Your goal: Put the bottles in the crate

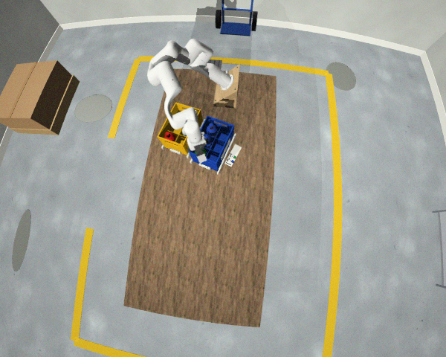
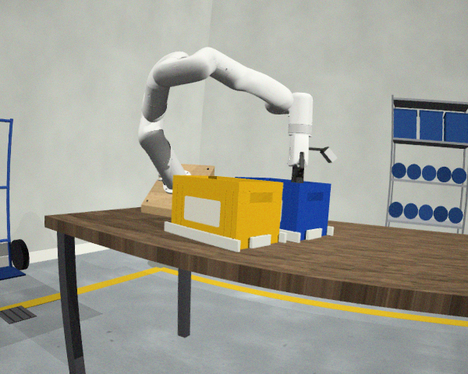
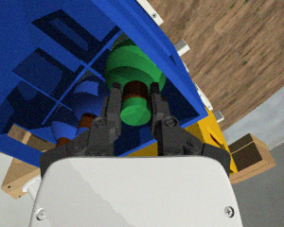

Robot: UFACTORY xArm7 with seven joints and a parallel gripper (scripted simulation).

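Now: hand 7 cm above the green-label bottle. The rest, counted from my hand: white-label bottle (15 cm behind, 11 cm to the right, 8 cm below); blue crate (7 cm behind, 7 cm to the left, 9 cm below); blue-label bottle (9 cm behind, 3 cm to the left, 8 cm below).
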